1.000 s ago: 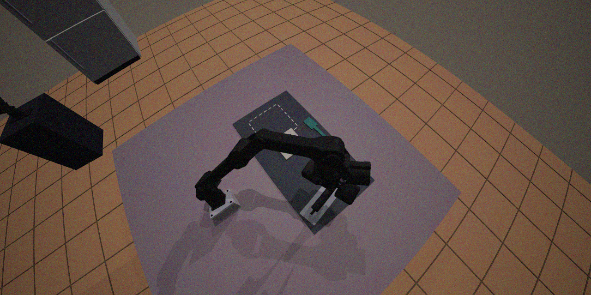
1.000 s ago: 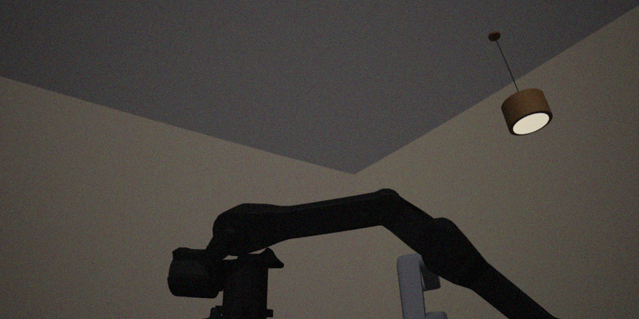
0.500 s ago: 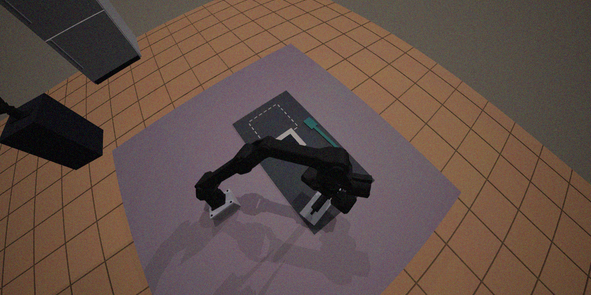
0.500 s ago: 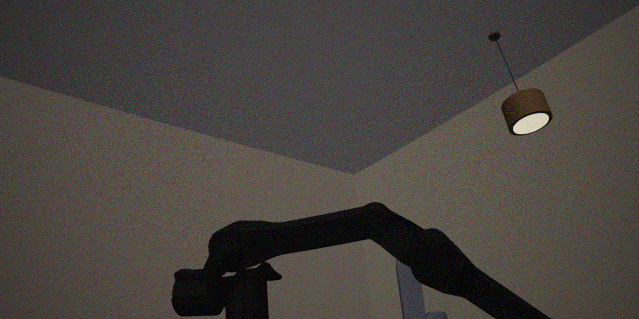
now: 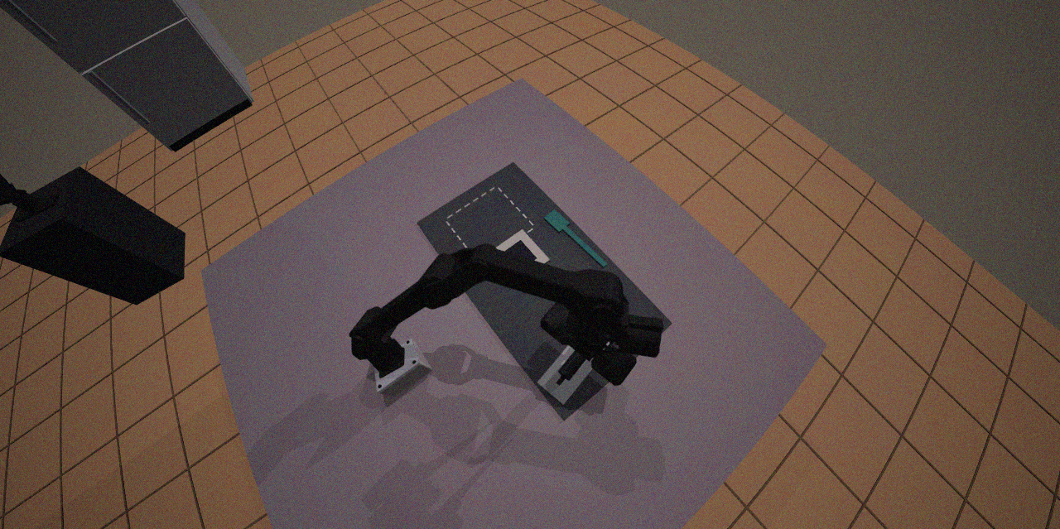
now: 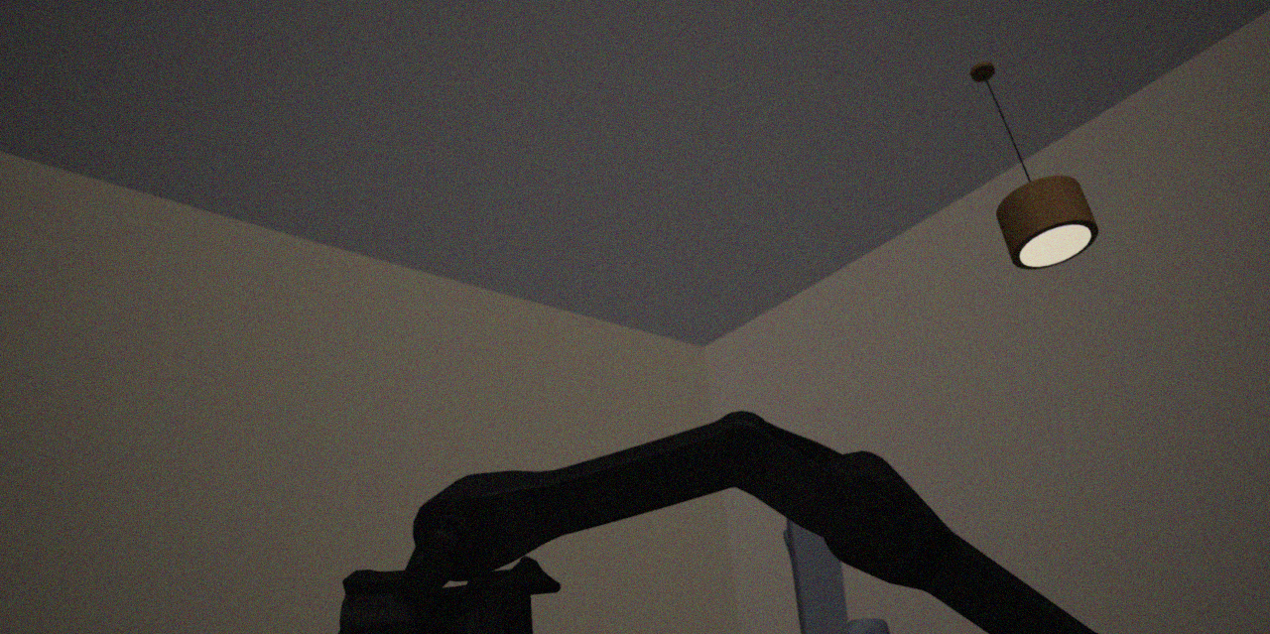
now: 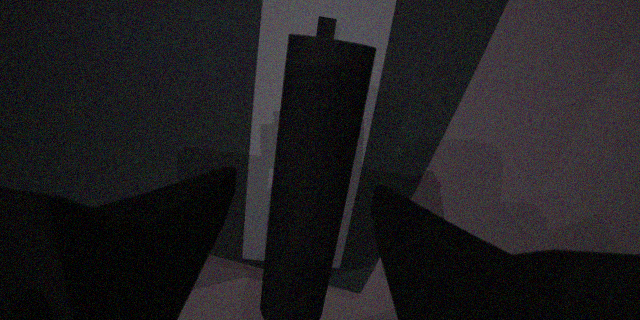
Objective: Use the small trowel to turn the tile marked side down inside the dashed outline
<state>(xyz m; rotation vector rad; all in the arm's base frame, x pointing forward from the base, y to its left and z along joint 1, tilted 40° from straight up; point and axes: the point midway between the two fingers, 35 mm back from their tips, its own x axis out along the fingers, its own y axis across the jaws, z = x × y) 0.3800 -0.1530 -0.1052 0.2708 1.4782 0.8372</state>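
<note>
The trowel lies 2 cm ahead of my gripper tip and 4 cm below it. Also, from my gripper tip: tan tile: 29 cm to the left, 7 cm below; teal T-shaped piece: 16 cm ahead, 28 cm to the left, 7 cm below.
</note>
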